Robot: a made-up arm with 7 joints. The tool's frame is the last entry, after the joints. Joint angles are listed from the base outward. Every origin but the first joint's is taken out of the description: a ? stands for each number. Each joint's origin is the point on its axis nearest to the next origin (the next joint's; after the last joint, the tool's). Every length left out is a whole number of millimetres.
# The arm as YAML. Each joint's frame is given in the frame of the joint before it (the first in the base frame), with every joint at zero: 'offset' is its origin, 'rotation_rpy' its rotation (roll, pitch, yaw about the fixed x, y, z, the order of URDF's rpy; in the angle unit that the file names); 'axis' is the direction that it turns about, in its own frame. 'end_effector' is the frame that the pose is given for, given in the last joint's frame.
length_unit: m
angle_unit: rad
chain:
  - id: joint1
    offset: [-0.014, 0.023, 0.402]
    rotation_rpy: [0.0, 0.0, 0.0]
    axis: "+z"
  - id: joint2
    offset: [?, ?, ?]
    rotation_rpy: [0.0, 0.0, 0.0]
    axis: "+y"
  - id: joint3
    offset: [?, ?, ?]
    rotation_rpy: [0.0, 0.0, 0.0]
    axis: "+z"
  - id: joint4
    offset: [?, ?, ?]
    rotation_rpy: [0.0, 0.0, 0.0]
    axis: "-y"
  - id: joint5
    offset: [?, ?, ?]
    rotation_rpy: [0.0, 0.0, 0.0]
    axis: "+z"
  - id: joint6
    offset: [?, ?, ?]
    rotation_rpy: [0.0, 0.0, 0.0]
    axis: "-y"
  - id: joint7
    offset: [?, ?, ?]
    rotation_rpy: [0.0, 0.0, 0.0]
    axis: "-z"
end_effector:
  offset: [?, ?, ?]
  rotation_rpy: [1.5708, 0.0, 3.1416]
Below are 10 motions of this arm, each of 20 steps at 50 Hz.
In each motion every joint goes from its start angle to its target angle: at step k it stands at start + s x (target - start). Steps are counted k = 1, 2, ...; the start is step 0. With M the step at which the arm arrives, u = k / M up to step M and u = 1 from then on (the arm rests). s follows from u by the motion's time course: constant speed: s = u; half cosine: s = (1 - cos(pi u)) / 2; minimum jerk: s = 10 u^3 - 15 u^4 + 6 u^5.
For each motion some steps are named. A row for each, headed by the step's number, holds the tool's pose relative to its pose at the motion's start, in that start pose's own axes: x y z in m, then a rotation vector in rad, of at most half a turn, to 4 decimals.
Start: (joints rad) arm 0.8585 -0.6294 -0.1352 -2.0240 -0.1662 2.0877 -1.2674
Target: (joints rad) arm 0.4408 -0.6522 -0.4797 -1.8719 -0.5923 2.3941 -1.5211
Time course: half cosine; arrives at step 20
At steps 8, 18, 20:
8: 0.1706 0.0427 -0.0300 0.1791 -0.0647 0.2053
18: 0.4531 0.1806 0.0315 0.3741 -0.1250 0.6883
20: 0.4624 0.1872 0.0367 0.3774 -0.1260 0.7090

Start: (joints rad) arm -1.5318 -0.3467 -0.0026 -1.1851 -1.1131 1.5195 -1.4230
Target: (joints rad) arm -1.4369 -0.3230 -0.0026 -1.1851 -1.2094 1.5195 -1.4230
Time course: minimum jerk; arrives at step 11
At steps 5, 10, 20:
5: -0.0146 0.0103 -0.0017 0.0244 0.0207 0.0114
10: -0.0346 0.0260 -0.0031 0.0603 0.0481 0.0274
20: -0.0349 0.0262 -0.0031 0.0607 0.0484 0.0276

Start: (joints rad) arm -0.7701 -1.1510 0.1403 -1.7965 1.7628 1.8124 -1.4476
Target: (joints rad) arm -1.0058 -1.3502 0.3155 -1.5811 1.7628 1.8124 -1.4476
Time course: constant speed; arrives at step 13
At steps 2, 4, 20:
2: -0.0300 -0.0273 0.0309 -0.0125 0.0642 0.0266
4: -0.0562 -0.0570 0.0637 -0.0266 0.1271 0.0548
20: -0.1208 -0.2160 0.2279 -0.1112 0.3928 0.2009

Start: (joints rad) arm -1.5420 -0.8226 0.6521 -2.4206 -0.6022 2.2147 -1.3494
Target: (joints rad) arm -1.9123 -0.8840 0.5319 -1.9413 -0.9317 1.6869 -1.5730
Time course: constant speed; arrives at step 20
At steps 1, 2, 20:
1: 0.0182 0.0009 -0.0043 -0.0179 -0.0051 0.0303
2: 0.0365 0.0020 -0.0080 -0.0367 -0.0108 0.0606
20: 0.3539 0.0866 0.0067 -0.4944 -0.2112 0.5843

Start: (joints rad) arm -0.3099 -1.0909 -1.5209 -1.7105 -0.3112 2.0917 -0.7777
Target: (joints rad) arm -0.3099 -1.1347 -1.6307 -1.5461 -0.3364 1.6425 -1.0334
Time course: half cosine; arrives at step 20
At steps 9, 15, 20:
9: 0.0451 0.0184 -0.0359 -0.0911 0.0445 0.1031
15: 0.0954 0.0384 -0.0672 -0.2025 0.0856 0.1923
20: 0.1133 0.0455 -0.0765 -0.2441 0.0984 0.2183

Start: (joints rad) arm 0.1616 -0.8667 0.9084 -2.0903 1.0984 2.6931 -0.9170
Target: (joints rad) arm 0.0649 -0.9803 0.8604 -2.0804 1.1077 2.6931 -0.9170
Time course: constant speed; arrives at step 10
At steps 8, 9, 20:
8: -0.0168 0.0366 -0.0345 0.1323 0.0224 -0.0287
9: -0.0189 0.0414 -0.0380 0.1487 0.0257 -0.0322
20: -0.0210 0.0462 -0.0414 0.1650 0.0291 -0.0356

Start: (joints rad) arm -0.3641 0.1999 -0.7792 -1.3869 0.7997 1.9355 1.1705
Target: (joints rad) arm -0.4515 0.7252 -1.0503 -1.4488 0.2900 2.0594 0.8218
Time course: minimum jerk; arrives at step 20
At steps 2, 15, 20:
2: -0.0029 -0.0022 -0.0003 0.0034 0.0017 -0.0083
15: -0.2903 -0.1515 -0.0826 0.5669 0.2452 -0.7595
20: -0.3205 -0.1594 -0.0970 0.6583 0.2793 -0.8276

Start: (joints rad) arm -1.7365 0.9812 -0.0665 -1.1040 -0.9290 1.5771 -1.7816
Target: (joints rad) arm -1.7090 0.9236 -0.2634 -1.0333 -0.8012 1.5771 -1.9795
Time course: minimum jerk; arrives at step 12
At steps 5, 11, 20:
5: 0.0459 -0.0060 0.0253 -0.0112 0.0002 -0.0128
11: 0.1288 -0.0120 0.0811 -0.0211 -0.0009 -0.0358
20: 0.1294 -0.0120 0.0816 -0.0211 -0.0009 -0.0360

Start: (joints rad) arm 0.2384 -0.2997 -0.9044 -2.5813 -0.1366 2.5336 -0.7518
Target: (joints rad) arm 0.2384 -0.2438 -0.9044 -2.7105 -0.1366 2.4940 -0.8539
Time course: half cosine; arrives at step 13
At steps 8, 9, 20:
8: 0.0305 -0.0622 0.0362 -0.0872 0.0749 0.1112
9: 0.0360 -0.0715 0.0422 -0.1016 0.0863 0.1282
20: 0.0475 -0.0896 0.0545 -0.1315 0.1092 0.1621

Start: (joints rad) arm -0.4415 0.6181 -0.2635 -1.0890 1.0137 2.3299 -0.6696
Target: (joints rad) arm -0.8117 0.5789 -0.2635 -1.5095 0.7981 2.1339 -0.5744
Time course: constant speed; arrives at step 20
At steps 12, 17, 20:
12: 0.1325 0.0563 -0.2486 0.1633 -0.2699 0.2379
17: 0.2063 0.0940 -0.3348 0.2102 -0.3996 0.3322
20: 0.2550 0.1194 -0.3800 0.2318 -0.4815 0.3871

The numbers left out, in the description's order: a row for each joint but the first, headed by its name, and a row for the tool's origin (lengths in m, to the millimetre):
joint2: -0.021 0.03 0.0
joint3: 0.018 0.0 0.365
joint4: 0.126 -0.017 0.0
joint5: -0.142 0.0 0.595
joint6: -0.006 0.002 0.0
joint7: 0.069 0.0 -0.05
tool: 0.013 -0.004 0.0

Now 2 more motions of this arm.
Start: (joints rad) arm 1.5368 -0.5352 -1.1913 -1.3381 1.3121 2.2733 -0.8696
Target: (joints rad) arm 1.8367 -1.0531 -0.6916 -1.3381 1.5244 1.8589 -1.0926
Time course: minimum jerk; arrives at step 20
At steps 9, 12, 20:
9: -0.0039 -0.0429 0.0841 -0.5280 -0.0584 -0.0375
12: -0.0242 -0.0337 0.1479 -0.8809 -0.0699 -0.1136
20: -0.0614 0.0184 0.2093 -1.2717 -0.0564 -0.2565

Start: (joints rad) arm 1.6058 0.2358 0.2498 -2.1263 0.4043 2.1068 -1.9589
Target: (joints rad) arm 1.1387 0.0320 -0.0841 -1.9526 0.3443 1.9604 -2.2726
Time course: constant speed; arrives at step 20
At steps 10, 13, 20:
10: 0.2280 0.2306 0.1054 0.2304 -0.1393 0.0582
13: 0.2868 0.2936 0.1636 0.2938 -0.1844 0.0855
20: 0.3946 0.4228 0.3389 0.4285 -0.2964 0.1643

